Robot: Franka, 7 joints.
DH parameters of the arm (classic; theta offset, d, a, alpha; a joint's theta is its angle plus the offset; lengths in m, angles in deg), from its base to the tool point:
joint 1: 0 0.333 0 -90
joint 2: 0 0 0 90
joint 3: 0 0.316 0.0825 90
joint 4: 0 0 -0.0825 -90
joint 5: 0 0.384 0 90
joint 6: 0 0 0.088 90
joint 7: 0 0.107 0 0
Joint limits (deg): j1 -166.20..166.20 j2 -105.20..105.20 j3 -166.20..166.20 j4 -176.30..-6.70 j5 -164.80..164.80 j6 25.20..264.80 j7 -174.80..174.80
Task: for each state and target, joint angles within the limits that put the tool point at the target. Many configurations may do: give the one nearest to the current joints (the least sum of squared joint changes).
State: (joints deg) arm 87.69 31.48 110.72 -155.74 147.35 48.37 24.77
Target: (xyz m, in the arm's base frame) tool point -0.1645 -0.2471 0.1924
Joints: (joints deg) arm 97.39 -9.46 127.15 -175.46 143.55 71.72 24.77
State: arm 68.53 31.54 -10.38 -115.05 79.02 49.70 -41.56
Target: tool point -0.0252 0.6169 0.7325
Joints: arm 80.70 17.17 -0.25 -69.77 97.38 73.50 -41.56
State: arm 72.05 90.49 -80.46 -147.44 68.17 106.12 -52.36
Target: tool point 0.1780 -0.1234 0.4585
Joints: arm 89.21 105.20 -135.40 -167.51 39.74 93.18 -52.36
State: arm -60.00 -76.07 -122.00 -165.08 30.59 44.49 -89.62
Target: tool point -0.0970 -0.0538 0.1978
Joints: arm -63.12 -71.30 -147.49 -158.84 10.61 44.38 -89.62
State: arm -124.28 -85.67 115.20 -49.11 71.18 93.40 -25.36
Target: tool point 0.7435 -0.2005 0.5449
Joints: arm -159.79 -61.98 94.28 -53.95 70.56 105.75 -25.36
